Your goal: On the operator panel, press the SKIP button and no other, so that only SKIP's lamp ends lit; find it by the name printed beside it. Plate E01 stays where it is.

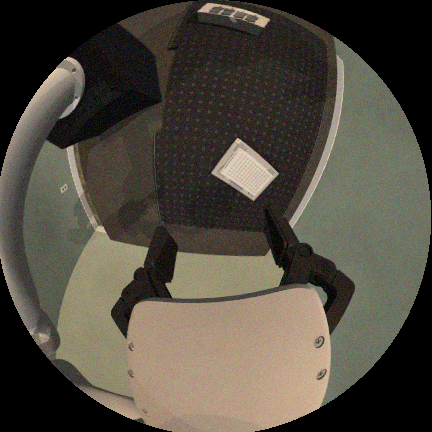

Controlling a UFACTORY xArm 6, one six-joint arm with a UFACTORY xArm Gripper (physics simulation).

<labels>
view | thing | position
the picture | gripper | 215, 227
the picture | white ribbed rectangular piece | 243, 169
</labels>
